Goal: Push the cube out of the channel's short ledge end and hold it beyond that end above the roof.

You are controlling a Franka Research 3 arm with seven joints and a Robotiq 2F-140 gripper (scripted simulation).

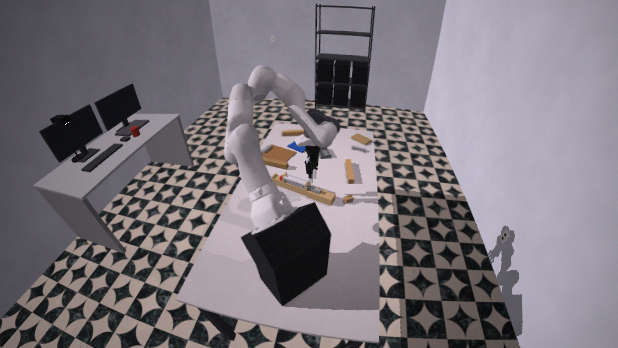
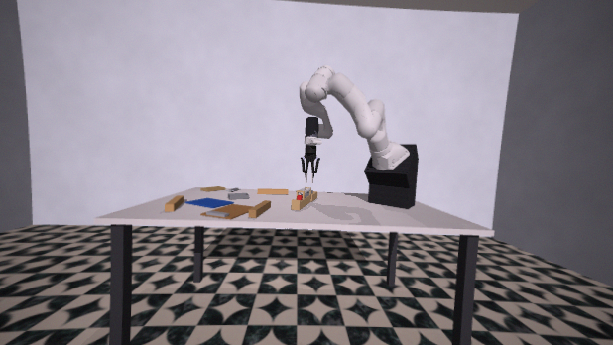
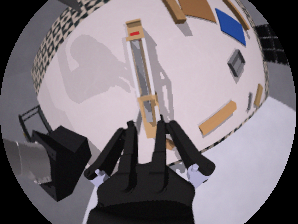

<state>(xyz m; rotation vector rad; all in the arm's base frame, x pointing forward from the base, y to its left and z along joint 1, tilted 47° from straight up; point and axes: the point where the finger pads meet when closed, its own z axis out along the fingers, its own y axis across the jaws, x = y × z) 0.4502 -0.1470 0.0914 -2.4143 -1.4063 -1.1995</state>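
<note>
Now: the red cube 70 mm ahead of my hand, 190 mm to the left of it and 90 mm below it. Round my hand: grey rod: 100 mm below; small wooden block: 20 mm behind, 220 mm to the right, 140 mm below; wooden channel: 30 mm ahead, 100 mm to the left, 90 mm below.
</note>
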